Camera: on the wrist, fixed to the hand. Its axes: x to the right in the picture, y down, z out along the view.
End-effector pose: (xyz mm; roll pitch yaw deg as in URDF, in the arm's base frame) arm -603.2 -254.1 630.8 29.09 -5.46 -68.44
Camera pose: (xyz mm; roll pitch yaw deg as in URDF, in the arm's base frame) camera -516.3 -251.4 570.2 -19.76 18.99 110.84
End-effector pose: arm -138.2 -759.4 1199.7 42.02 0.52 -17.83
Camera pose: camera -87.5 -677.1 1156.3 -32.93 12.51 158.41
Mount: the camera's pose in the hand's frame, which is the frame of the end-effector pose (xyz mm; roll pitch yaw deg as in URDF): 23.5 40.8 -94.9 10.13 12.14 -173.93
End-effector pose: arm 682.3 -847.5 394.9 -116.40 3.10 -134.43
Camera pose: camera 592.0 -792.3 399.3 124.64 -13.79 54.00
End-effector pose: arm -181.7 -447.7 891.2 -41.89 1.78 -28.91
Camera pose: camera -179.7 -486.5 792.6 51.54 3.28 163.67
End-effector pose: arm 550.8 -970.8 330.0 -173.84 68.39 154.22
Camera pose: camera 489.8 -885.0 341.3 -149.93 -80.04 -53.40
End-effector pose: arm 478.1 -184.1 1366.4 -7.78 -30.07 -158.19
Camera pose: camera 423.2 -235.8 1292.0 23.10 40.94 31.79
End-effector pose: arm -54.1 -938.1 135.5 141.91 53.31 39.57
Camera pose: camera 1.6 -857.8 176.3 -113.50 -57.18 -163.35
